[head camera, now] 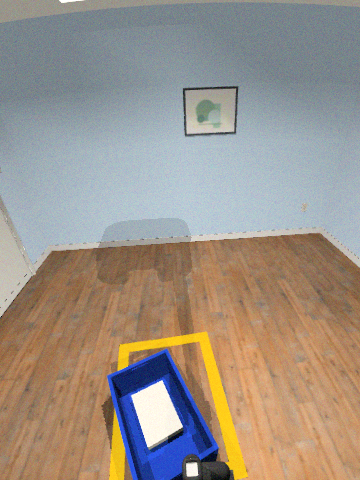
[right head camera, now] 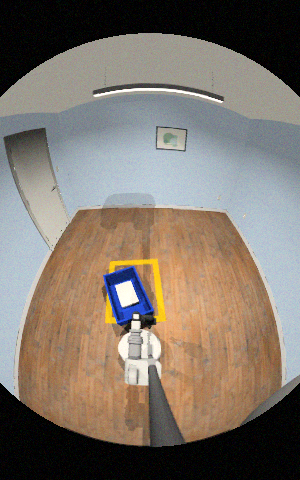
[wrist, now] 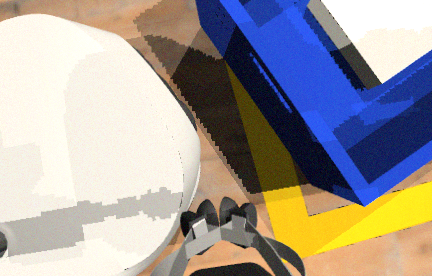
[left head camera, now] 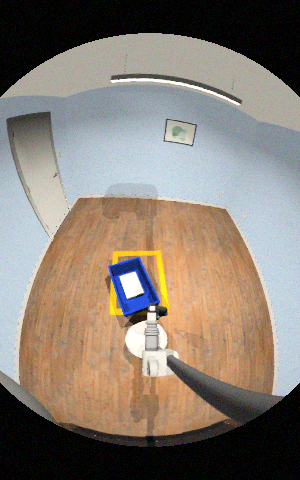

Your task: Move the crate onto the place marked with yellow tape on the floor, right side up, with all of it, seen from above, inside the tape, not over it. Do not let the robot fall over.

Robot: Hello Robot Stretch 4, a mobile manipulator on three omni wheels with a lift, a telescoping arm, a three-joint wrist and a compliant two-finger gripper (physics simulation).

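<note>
The blue open-topped crate is right side up with a white box inside. It is turned at an angle to the yellow tape rectangle. In the head views its far left corner lies over the left strip, and its near end reaches the near strip. My gripper is shut with nothing visible between its fingertips. In the wrist view it is beside the crate's near corner, apart from it. Its fingertips cannot be made out in the head views.
My white round base stands close to the crate's near end. A blue wall with a framed picture is at the far side. A door is on the left.
</note>
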